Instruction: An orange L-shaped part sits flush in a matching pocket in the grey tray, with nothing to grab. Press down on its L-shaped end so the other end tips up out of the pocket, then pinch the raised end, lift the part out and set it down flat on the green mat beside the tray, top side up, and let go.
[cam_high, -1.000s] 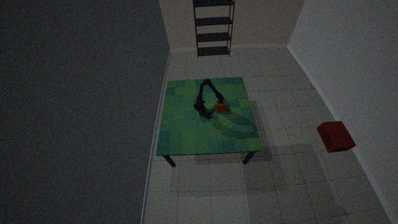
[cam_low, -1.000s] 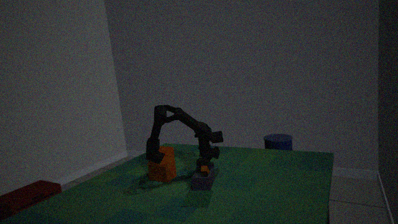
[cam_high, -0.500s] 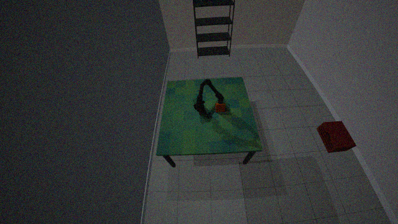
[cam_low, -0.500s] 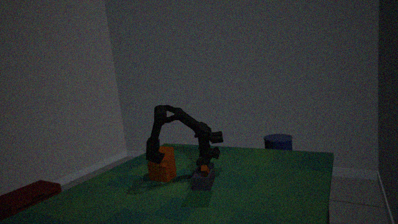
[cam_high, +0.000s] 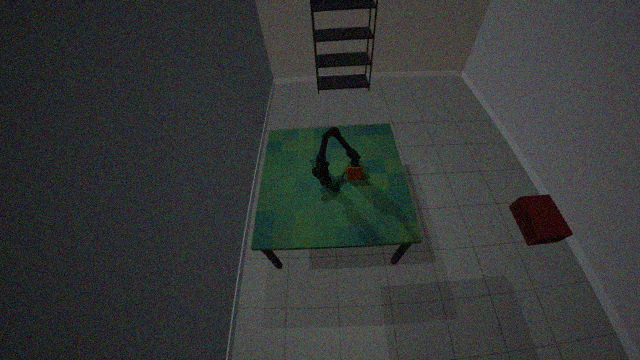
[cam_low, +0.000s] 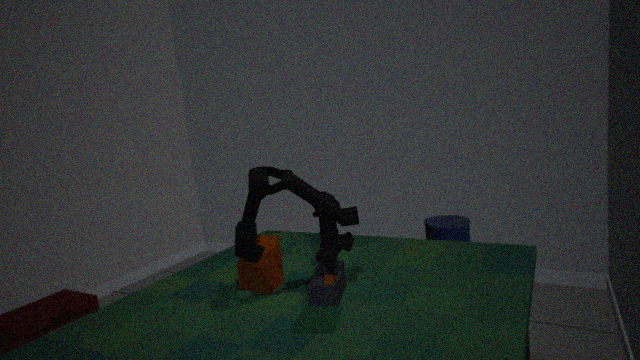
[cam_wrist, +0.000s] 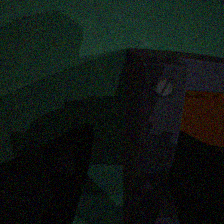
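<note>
My gripper tip is 50 mm to the left of the orange L-shaped part and 20 mm short of it.
</note>
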